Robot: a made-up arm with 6 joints. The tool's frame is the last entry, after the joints.
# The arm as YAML. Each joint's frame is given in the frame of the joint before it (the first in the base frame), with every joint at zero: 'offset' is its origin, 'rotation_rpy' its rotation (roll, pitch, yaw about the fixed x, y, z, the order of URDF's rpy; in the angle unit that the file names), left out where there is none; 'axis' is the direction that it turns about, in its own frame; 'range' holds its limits. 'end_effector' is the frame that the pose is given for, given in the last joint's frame.
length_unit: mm
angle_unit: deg
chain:
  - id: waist
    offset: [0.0, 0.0, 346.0]
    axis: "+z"
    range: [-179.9, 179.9]
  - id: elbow
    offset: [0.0, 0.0, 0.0]
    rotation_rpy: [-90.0, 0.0, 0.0]
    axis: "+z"
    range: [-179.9, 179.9]
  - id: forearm
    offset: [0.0, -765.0, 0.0]
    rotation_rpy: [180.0, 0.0, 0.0]
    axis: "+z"
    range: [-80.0, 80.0]
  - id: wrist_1
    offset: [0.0, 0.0, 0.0]
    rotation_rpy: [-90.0, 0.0, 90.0]
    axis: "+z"
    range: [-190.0, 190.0]
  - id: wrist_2
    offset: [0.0, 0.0, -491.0]
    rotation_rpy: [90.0, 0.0, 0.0]
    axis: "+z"
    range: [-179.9, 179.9]
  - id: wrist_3
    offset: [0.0, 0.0, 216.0]
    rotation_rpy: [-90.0, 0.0, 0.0]
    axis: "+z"
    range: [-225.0, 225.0]
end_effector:
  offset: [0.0, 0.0, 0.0]
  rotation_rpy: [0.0, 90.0, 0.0]
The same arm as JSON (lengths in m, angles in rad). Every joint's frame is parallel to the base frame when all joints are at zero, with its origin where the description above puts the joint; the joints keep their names.
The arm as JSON. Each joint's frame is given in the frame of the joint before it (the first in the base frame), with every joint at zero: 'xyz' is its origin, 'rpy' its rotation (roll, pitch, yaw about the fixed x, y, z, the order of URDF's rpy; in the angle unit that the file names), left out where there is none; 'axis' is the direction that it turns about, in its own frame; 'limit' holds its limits. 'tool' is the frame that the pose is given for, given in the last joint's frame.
{"units": {"length": "m", "angle": "rad"}, "joints": [
  {"name": "waist", "type": "revolute", "origin": {"xyz": [0.0, 0.0, 0.346]}, "axis": [0.0, 0.0, 1.0], "limit": {"lower": -3.1398, "upper": 3.1398}},
  {"name": "elbow", "type": "revolute", "origin": {"xyz": [0.0, 0.0, 0.0]}, "axis": [0.0, 1.0, 0.0], "limit": {"lower": -3.1398, "upper": 3.1398}},
  {"name": "forearm", "type": "revolute", "origin": {"xyz": [0.0, 0.0, 0.765]}, "axis": [0.0, -1.0, 0.0], "limit": {"lower": -1.3963, "upper": 1.3963}},
  {"name": "wrist_1", "type": "revolute", "origin": {"xyz": [0.0, 0.0, 0.0]}, "axis": [-1.0, 0.0, 0.0], "limit": {"lower": -3.3161, "upper": 3.3161}},
  {"name": "wrist_2", "type": "revolute", "origin": {"xyz": [0.491, 0.0, 0.0]}, "axis": [0.0, -1.0, 0.0], "limit": {"lower": -3.1398, "upper": 3.1398}},
  {"name": "wrist_3", "type": "revolute", "origin": {"xyz": [0.0, -0.216, 0.0]}, "axis": [-1.0, 0.0, 0.0], "limit": {"lower": -3.927, "upper": 3.927}}
], "tool": {"origin": {"xyz": [0.0, 0.0, 0.0]}}}

